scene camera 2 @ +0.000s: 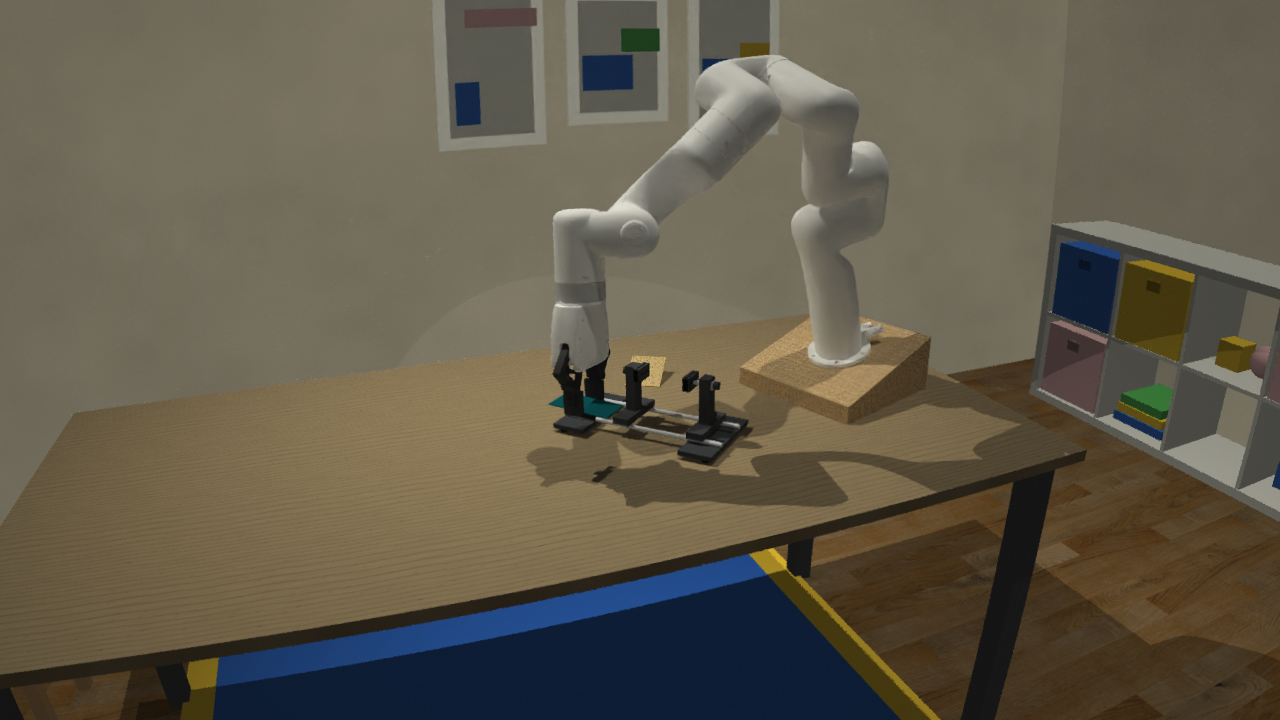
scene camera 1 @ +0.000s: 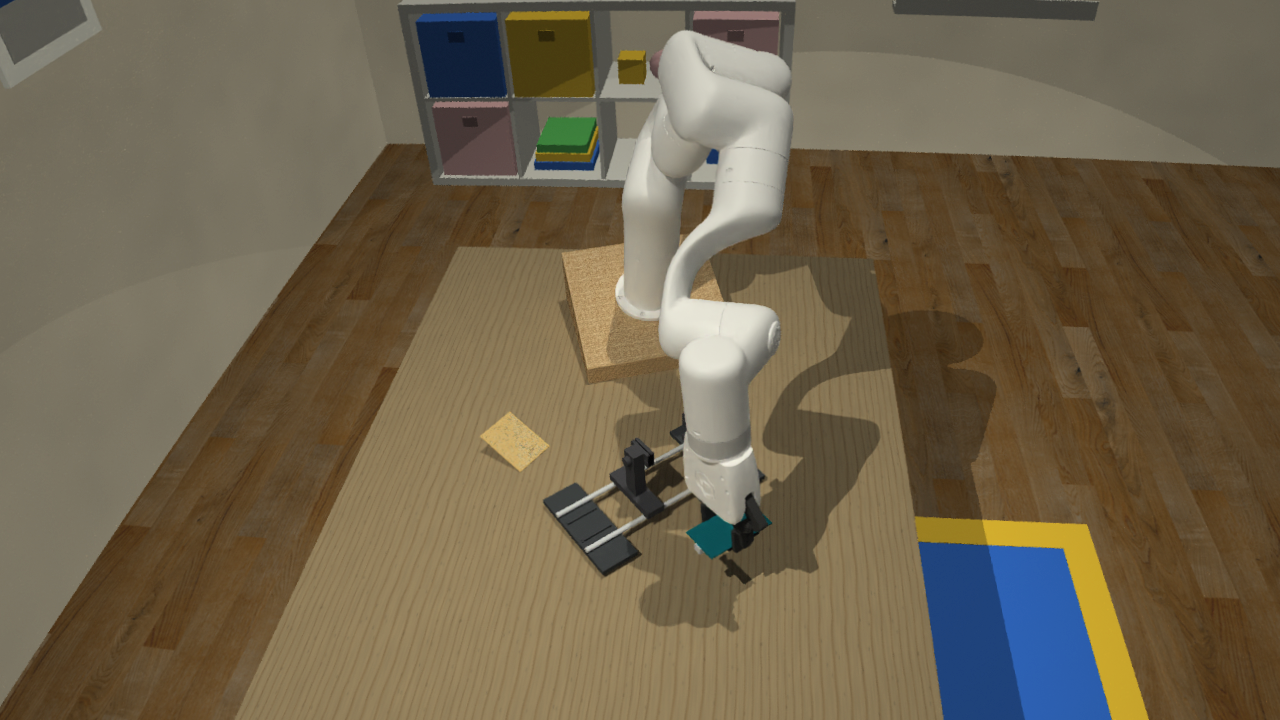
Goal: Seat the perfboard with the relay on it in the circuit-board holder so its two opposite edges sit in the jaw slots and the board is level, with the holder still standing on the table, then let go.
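Places are measured from the arm's base along level axes (x ahead, y left, z up), in metres.
Where they show: gripper, between the fingertips: (scene camera 2: 584, 409) (scene camera 1: 728, 532); arm's base, origin of its link: (scene camera 2: 839, 351) (scene camera 1: 649, 294).
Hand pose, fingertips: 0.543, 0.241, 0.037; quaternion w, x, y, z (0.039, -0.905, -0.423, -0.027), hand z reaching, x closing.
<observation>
Each offset is from my fingertips to the centre of the thing, as dx, dy, dz. Level surfaces: height alone.
The teal perfboard @(-0.001, +0.000, +0.002) (scene camera 1: 713, 534) (scene camera 2: 604, 409) is held roughly level above the table, beside the holder and outside its jaws. A small white part shows at its underside in scene camera 1; the relay cannot be made out. My gripper (scene camera 1: 726, 526) (scene camera 2: 584, 399) points down and is shut on the board, its fingers across two opposite edges. The black circuit-board holder @(-0.136, -0.134, -0.052) (scene camera 1: 586, 525) (scene camera 2: 698, 449) stands on the table with two light rails. One jaw post @(-0.110, -0.156, -0.034) (scene camera 1: 635, 470) (scene camera 2: 633, 391) is plain to see; the other jaw post @(-0.215, -0.066, -0.034) (scene camera 2: 707, 405) is hidden behind the arm in scene camera 1.
A yellow perforated board @(-0.185, -0.383, -0.103) (scene camera 1: 514, 441) (scene camera 2: 650, 369) lies on the table @(dz -0.110) (scene camera 1: 402, 582) (scene camera 2: 313, 501), past the holder from the gripper. The arm's wooden base block (scene camera 1: 595, 331) (scene camera 2: 836, 398) stands behind the holder. A shelf unit (scene camera 1: 599, 182) (scene camera 2: 1109, 227) stands on the floor beyond the table.
</observation>
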